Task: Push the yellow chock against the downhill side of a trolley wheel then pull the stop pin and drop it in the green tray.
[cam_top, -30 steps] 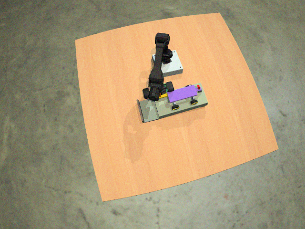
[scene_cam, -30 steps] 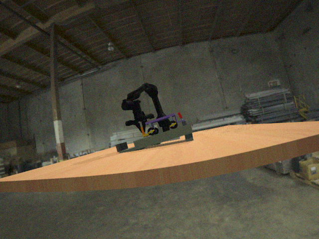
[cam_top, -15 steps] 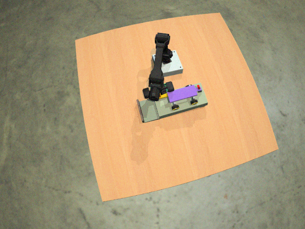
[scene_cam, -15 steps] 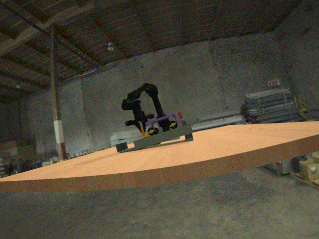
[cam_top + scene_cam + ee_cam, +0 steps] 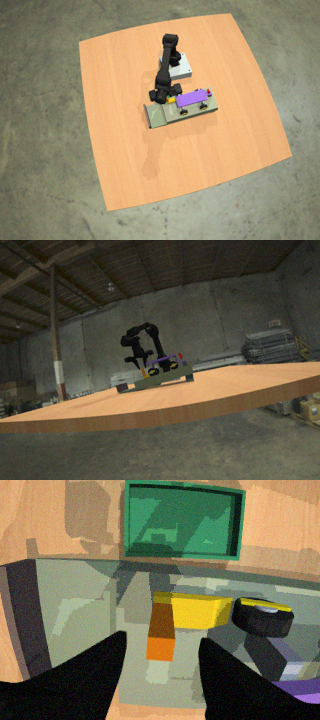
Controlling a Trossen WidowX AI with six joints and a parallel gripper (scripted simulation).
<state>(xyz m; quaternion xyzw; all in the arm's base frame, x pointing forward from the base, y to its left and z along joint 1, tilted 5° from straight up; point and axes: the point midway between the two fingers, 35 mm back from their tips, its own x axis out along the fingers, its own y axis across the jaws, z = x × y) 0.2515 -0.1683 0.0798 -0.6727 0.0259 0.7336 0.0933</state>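
My gripper tip is 10 mm short of the yellow chock, 20 mm to the right of it and 40 mm above it. The rest, counted from my gripper tip: grey ramp 70 mm ahead, 120 mm to the left, 70 mm below; then purple trolley 70 mm ahead, 130 mm to the left, 10 mm below; then green tray 60 mm behind, 40 mm to the left, 130 mm below.
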